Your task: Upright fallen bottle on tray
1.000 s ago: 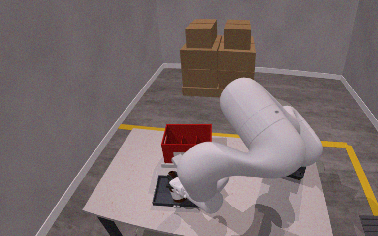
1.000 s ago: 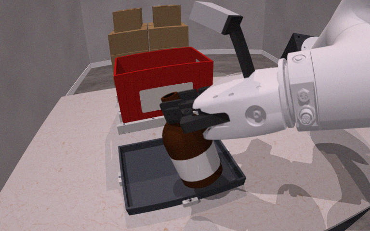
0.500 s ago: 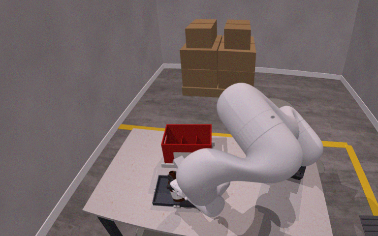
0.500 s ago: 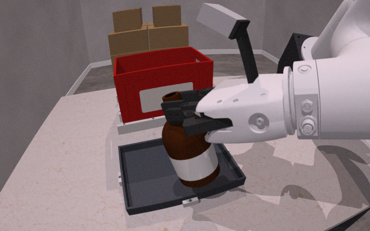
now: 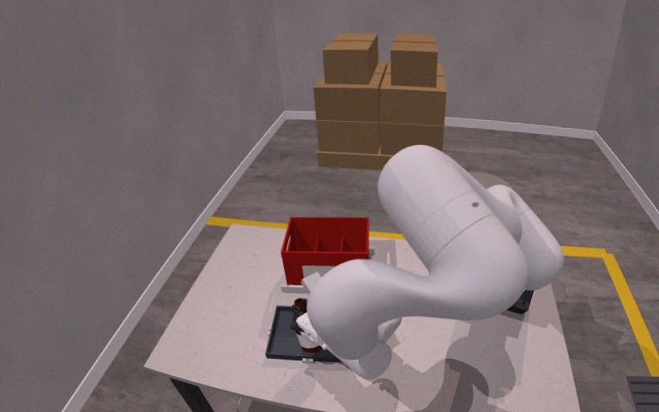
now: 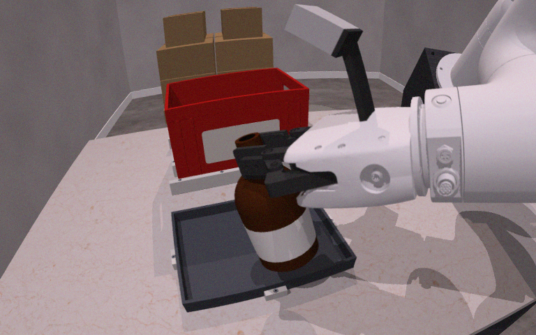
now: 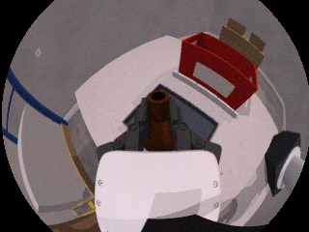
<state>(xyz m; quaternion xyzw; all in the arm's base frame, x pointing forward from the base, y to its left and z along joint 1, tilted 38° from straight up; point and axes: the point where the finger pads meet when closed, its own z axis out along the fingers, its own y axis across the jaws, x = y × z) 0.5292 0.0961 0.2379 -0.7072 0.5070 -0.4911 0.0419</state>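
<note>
My hand is 60 mm above the brown bottle. The rest, counted from my hand: tray (190 mm below, 60 mm to the right, 10 mm ahead); then red crate (340 mm to the right, 120 mm below, 10 mm ahead).
</note>
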